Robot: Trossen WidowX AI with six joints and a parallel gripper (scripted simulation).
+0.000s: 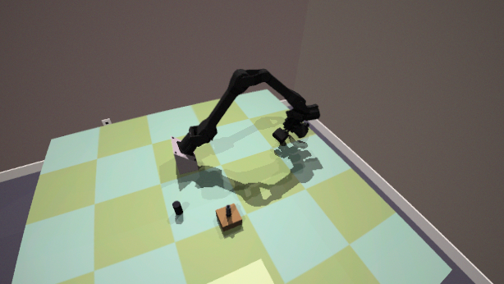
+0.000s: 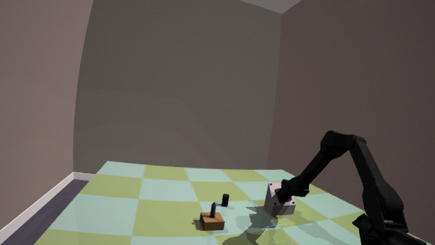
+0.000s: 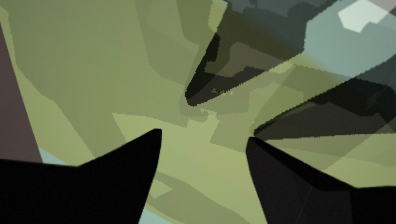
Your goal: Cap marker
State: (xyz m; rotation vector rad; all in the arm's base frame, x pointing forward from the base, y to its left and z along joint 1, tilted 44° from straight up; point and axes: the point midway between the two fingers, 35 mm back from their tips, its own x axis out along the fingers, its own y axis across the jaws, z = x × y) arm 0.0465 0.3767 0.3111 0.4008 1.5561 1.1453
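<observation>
Right now the marker cap is 590 mm to the right of my gripper tip, 200 mm ahead of it and 10 mm above it.
</observation>
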